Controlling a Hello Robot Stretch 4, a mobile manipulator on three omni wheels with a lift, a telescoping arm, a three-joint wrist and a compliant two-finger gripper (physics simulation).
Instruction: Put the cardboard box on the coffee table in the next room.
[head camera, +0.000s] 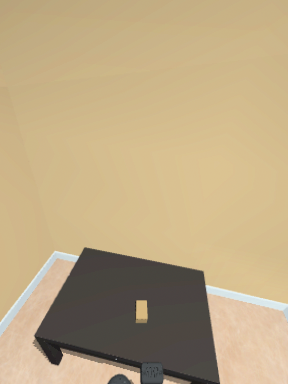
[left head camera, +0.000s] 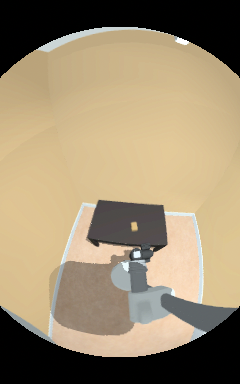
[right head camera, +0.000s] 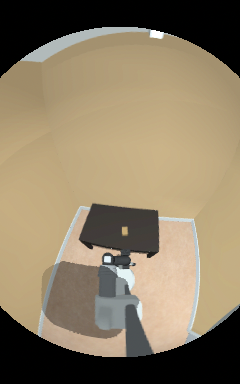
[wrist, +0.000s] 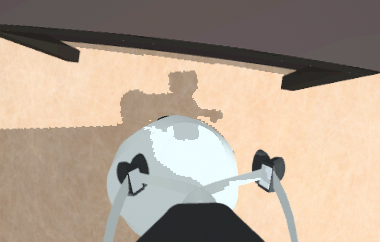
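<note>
The small tan cardboard box (head camera: 141, 311) (left head camera: 134, 226) (right head camera: 125, 231) lies on the dark coffee table (head camera: 100, 285) (left head camera: 112, 215) (right head camera: 102, 220) (wrist: 225, 25), a little right of the middle of its top in the head camera view. The box does not show in the wrist view. My gripper (wrist: 200, 165) is open and empty, with its two fingertips wide apart. It hangs over the robot's pale round base and the floor, just outside the table's near edge. In the head camera view the fingers are out of frame, and part of the dark wrist shows at the bottom edge.
Tan walls with a white baseboard (head camera: 245, 298) stand behind and beside the table. Two dark table legs (wrist: 62, 50) show under the near edge in the wrist view. The robot's shadow (left head camera: 90, 295) (right head camera: 82, 300) falls on the pale floor (left head camera: 175, 265) at the left.
</note>
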